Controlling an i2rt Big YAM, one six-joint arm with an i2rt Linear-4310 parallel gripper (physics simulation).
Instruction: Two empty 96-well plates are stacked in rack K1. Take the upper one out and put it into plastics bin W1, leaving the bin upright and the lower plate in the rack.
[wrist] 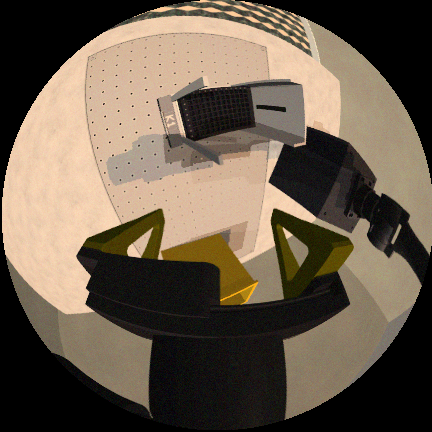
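Rack K1 is a grey holder with a K1 label at its left end, standing at the upper middle of the wrist view. A dark 96-well plate lies in it with its wells showing; the plate below cannot be made out. My gripper is open and empty, with its two olive fingers wide apart. It is apart from the rack, which shows beyond the fingertips. A yellow container shows between the fingers, partly hidden by the gripper body. No W1 label shows on it, so I cannot tell if it is the bin.
A black box-shaped device with a connector and thick cable is at the right, close to the rack's right end. A perforated board lies on the light table under the rack. A checkered strip is at the top edge.
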